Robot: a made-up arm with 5 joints. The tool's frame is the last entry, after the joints. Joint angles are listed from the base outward. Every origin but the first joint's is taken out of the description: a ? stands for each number. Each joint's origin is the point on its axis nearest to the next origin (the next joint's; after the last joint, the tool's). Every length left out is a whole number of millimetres.
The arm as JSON. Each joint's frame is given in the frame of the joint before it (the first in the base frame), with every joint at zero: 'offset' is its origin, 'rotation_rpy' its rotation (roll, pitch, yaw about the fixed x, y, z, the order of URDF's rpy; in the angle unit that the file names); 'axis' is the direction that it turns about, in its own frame. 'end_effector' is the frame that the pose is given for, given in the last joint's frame.
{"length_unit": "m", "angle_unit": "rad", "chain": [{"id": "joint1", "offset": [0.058, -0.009, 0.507], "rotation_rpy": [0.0, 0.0, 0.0], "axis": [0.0, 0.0, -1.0]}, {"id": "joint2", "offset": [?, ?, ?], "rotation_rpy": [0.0, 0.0, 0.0], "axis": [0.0, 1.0, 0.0]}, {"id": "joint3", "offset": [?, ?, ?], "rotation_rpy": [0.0, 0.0, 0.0], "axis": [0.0, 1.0, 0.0]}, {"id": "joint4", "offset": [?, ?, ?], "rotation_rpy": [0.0, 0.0, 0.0], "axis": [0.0, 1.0, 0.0]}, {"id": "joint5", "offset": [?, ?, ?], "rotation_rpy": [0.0, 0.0, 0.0], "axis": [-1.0, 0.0, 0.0]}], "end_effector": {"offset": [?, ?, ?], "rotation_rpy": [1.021, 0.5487, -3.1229]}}
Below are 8 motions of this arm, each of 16 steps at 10 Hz.
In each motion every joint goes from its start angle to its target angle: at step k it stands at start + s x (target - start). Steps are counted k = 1, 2, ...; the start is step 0. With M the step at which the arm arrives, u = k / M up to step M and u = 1 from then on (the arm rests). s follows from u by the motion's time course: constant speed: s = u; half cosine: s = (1 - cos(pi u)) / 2; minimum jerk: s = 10 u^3 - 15 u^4 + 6 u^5.
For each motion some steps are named. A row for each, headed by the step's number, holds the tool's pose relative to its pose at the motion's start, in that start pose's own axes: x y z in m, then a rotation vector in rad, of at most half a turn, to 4 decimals.
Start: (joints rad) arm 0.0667 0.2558 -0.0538 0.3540 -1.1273
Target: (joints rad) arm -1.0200 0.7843 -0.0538 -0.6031 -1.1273
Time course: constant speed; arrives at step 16
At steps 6, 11, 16:
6: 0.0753 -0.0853 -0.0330 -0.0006 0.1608 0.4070
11: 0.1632 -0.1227 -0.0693 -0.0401 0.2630 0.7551
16: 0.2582 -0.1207 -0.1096 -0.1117 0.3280 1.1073

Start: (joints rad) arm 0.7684 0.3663 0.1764 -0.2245 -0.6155
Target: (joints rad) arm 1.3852 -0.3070 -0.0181 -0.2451 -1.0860
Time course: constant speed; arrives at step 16
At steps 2, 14, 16:
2: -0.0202 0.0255 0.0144 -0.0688 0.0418 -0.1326
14: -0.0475 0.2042 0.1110 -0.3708 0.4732 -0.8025
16: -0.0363 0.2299 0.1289 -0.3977 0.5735 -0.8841

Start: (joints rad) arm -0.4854 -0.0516 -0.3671 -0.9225 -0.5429
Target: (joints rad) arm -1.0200 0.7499 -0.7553 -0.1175 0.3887
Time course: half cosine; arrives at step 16
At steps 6, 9, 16:
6: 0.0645 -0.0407 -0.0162 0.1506 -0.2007 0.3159
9: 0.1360 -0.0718 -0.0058 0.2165 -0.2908 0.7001
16: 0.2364 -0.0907 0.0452 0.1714 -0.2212 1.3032

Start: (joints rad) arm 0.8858 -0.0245 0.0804 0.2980 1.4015
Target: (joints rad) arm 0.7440 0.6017 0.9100 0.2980 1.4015
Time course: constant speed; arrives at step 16
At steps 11, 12, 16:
11: 0.0744 -0.0868 0.1805 -0.4562 0.7041 0.5536
12: 0.0892 -0.0876 0.1931 -0.4940 0.7676 0.6075
16: 0.1552 -0.0790 0.2304 -0.6395 1.0187 0.8302

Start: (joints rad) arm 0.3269 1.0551 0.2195 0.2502 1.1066
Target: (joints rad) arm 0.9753 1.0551 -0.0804 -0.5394 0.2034
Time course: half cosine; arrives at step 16
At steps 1, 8, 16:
1: -0.0003 0.0008 -0.0014 -0.0077 -0.0110 -0.0123
8: 0.0102 0.0366 -0.0820 -0.3804 -0.5413 -0.6646
16: 0.0744 0.0467 -0.1672 -0.6245 -0.9866 -1.3953

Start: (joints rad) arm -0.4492 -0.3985 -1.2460 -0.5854 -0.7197
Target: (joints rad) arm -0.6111 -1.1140 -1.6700 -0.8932 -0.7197
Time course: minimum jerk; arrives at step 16
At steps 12, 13, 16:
12: -0.1213 0.1026 0.2699 -0.4037 1.0906 -0.5909
13: -0.1189 0.1133 0.2859 -0.4218 1.1589 -0.6278
16: -0.1159 0.1229 0.2997 -0.4373 1.2200 -0.6607

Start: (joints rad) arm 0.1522 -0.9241 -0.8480 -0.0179 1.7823
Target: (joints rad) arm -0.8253 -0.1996 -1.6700 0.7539 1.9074
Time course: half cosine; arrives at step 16
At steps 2, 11, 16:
2: -0.0008 -0.0031 0.0022 -0.0410 0.0046 0.0045
11: -0.0217 -0.0105 0.0591 -0.8168 0.1344 -0.1192
16: -0.0290 0.0071 0.0703 -1.0267 0.1765 -0.2362

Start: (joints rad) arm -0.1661 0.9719 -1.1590 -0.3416 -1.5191
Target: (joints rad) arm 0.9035 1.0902 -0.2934 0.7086 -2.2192
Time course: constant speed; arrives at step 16
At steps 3, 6, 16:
3: -0.0199 0.0937 -0.0165 0.1468 -0.1979 -0.3520
6: -0.0149 0.1899 -0.0133 0.2236 -0.3566 -0.7686
16: 0.1567 0.3789 0.0653 -0.0464 -0.6114 -2.3631

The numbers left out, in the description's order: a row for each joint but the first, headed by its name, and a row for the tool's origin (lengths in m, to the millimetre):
joint2: 0.04 0.034 0.0
joint3: 0.0 0.0 0.093
joint4: 0.15 0.0 -0.023
joint5: 0.094 0.0 -0.011
tool: 0.0 0.011 -0.018

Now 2 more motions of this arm.
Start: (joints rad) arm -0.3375 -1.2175 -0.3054 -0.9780 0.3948
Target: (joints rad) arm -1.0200 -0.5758 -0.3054 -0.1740 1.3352
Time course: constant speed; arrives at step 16
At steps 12, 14, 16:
12: 0.1481 -0.0490 0.0642 -0.1904 -0.0090 1.0593
14: 0.1623 -0.0453 0.0912 -0.3103 0.0736 1.1799
16: 0.1716 -0.0380 0.1202 -0.4484 0.1784 1.2688

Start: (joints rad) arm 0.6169 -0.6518 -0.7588 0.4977 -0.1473
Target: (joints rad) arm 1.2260 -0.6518 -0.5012 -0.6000 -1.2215
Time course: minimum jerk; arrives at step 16
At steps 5, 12, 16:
5: -0.0107 0.0065 -0.0052 -0.0723 0.0254 -0.1756
12: -0.0209 0.0431 -0.0056 -0.4731 0.4167 -0.5510
16: -0.0176 0.0479 -0.0038 -0.5402 0.4927 -0.5475

